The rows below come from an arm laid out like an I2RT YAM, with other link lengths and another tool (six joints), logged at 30 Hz.
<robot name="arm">
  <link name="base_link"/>
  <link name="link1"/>
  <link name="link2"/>
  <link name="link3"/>
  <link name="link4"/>
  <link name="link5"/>
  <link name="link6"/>
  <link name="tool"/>
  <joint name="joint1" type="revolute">
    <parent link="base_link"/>
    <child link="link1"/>
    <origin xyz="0 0 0.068" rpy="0 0 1.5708"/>
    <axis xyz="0 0 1"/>
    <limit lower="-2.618" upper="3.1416"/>
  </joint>
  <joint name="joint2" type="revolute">
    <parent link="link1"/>
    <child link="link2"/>
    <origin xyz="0.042 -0.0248 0.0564" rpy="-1.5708 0 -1.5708"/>
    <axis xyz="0 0 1"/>
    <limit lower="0" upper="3.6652"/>
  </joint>
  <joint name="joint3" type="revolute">
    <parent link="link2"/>
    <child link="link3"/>
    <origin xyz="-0.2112 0 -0.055" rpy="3.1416 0 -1.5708"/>
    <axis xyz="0 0 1"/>
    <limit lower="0" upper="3.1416"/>
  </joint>
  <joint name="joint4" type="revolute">
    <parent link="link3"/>
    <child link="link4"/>
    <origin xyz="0.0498 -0.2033 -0.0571" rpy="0 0 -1.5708"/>
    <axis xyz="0 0 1"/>
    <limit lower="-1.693" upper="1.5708"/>
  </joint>
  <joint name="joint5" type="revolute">
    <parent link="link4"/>
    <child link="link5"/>
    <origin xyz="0.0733 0.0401 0.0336" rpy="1.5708 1.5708 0"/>
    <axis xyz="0 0 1"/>
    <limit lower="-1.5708" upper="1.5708"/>
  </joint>
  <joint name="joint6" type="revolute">
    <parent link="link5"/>
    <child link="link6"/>
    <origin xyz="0 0.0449 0.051" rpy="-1.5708 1.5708 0"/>
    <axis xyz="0 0 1"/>
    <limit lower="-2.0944" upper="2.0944"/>
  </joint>
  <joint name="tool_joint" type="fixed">
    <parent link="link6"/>
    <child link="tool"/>
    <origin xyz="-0.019 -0.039 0.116" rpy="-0.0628 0 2.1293"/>
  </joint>
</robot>
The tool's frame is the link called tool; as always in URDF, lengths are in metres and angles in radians.
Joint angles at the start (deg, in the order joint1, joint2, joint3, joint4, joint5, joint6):
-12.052 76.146 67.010 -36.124 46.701 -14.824
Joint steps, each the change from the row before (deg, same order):
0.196 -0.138 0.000 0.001 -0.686 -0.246
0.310 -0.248 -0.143 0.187 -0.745 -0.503
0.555 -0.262 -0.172 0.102 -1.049 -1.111
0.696 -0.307 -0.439 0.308 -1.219 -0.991
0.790 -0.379 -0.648 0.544 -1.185 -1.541
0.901 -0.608 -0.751 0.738 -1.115 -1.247
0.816 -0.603 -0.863 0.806 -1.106 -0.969
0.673 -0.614 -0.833 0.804 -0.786 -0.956
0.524 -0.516 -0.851 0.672 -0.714 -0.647
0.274 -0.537 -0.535 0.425 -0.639 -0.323
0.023 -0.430 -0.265 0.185 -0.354 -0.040
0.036 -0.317 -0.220 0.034 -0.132 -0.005
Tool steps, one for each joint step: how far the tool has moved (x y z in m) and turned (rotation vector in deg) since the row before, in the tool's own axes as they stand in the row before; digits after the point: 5 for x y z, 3 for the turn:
-0.00229 0.00032 -0.00138 -0.054 -0.829 -0.294
-0.00283 0.00040 -0.00177 0.069 -0.997 -0.511
-0.00420 0.00141 -0.00267 0.001 -1.419 -1.345
-0.00557 0.00227 -0.00273 0.010 -1.696 -1.332
-0.00577 0.00264 -0.00267 0.149 -1.722 -1.875
-0.00617 0.00156 -0.00335 0.468 -1.819 -1.441
-0.00608 0.00176 -0.00279 0.438 -1.748 -1.157
-0.00457 0.00124 -0.00226 0.506 -1.329 -1.026
-0.00393 0.00191 -0.00150 0.299 -1.118 -0.785
-0.00243 0.00052 -0.00154 0.315 -0.887 -0.262
-0.00055 -0.00024 -0.00101 0.229 -0.419 0.134
-0.00006 0.00030 -0.00073 0.094 -0.178 0.044

